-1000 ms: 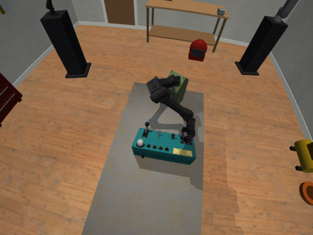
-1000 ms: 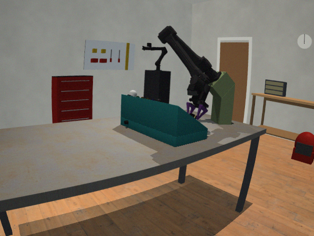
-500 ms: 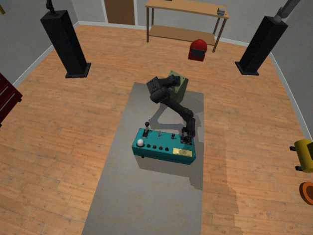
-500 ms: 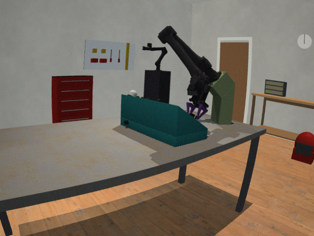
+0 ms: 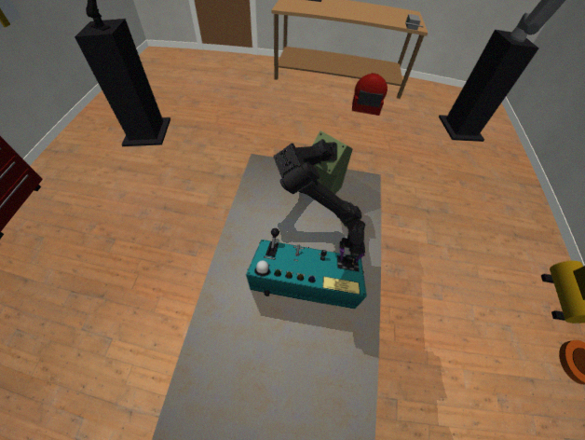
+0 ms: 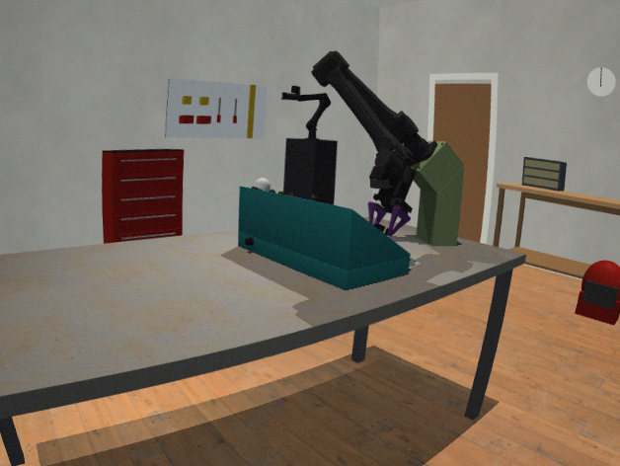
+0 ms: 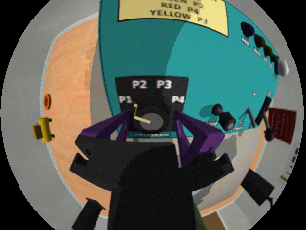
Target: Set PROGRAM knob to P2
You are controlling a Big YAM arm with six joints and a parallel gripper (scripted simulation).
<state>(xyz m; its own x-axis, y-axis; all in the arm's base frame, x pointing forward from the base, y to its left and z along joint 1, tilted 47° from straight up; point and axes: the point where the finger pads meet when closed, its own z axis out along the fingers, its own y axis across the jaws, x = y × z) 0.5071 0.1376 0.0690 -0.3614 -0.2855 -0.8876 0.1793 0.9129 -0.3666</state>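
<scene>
The small black knob lies 30 mm behind my hand and 120 mm to the right of it. Also, from my hand: toggle 60 mm behind, 230 mm to the right; then black-ball lever 110 mm behind, 340 mm to the right, 10 mm above; then teal console 10 mm behind, 180 mm to the right, 20 mm below.
</scene>
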